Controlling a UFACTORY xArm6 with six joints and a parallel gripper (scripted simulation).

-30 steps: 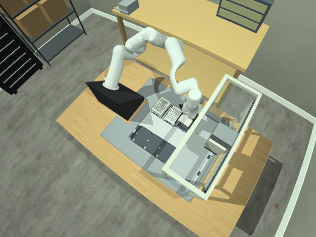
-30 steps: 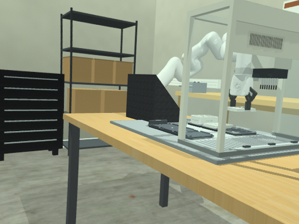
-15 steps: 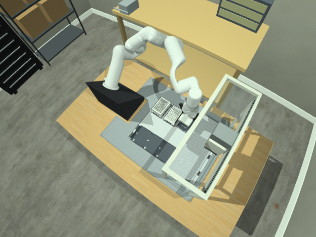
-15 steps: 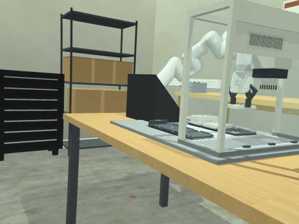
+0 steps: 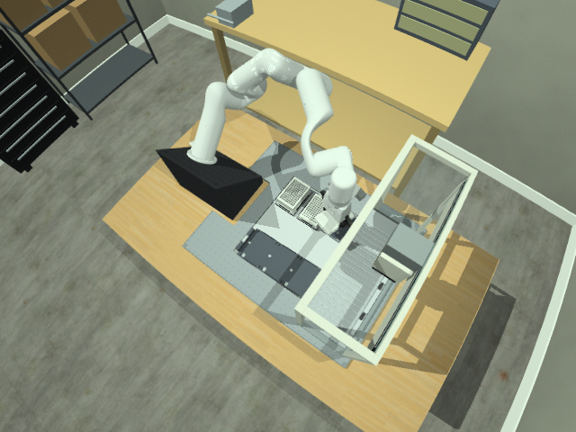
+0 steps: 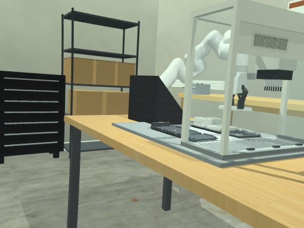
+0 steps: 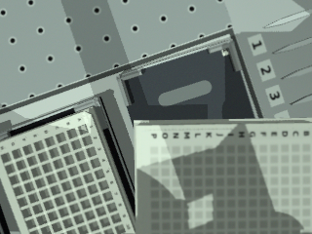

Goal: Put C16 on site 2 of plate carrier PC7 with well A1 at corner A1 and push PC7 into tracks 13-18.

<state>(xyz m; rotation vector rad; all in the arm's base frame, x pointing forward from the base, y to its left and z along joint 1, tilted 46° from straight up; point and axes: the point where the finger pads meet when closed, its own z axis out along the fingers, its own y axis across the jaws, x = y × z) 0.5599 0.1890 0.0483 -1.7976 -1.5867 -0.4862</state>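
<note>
My gripper is now 25 cm to the left of the carrier PC7, 13 cm above it and 6 cm past it. Round my hand: nest S3 (14 cm below, 4 cm to the left, 1 cm ahead); then post (36 cm to the right, 16 cm ahead, 11 cm above).
</note>
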